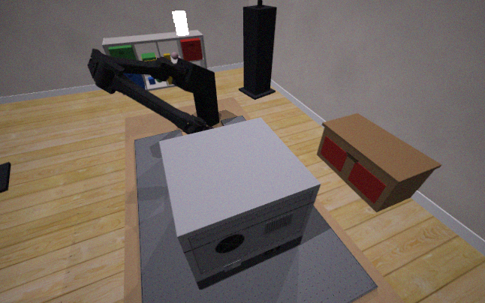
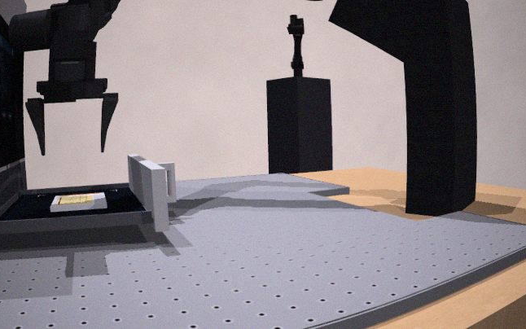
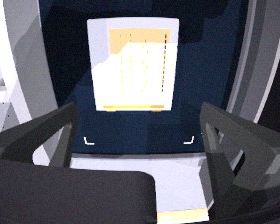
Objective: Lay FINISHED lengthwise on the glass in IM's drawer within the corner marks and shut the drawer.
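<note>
Right now my hand is 1 cm short of the drawer and 6 cm above it. From my hand the other things lie so: finished cassette (1 cm to the right, 7 cm below).
</note>
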